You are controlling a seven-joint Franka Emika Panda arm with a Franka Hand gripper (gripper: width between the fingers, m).
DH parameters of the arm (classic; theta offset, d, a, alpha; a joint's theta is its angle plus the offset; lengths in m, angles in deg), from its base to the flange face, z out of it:
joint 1: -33.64 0.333 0 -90
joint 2: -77.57 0 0 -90
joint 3: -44.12 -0.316 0.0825 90
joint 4: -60.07 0 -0.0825 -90
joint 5: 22.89 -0.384 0 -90
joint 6: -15.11 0 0.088 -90
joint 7: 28.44 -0.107 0 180
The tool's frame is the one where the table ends.
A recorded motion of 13 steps. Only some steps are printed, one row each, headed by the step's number.
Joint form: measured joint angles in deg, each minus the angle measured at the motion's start. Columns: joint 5, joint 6, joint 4, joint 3, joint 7, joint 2, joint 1.
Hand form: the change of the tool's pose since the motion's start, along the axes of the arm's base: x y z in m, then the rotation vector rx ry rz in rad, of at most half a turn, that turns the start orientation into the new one. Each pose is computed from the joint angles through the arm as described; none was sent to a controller.
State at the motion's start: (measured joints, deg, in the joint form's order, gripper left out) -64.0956 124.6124 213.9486 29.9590 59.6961 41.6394 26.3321
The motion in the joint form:
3: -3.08 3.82 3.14 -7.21 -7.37 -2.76 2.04
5: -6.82 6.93 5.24 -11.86 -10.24 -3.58 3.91
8: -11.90 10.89 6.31 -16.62 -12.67 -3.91 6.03
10: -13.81 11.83 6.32 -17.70 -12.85 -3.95 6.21
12: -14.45 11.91 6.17 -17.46 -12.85 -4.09 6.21
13: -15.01 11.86 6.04 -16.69 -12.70 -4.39 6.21
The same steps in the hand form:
3: -0.0204 0.0432 -0.0148 -0.0667 0.0180 -0.0431
5: -0.0350 0.0703 -0.0300 -0.0841 0.0208 -0.0575
8: -0.0473 0.0994 -0.0395 -0.0795 0.0025 -0.0769
10: -0.0486 0.1055 -0.0399 -0.0657 -0.0048 -0.0874
12: -0.0475 0.1055 -0.0372 -0.0528 -0.0081 -0.0965
13: -0.0455 0.1031 -0.0329 -0.0348 -0.0132 -0.1087

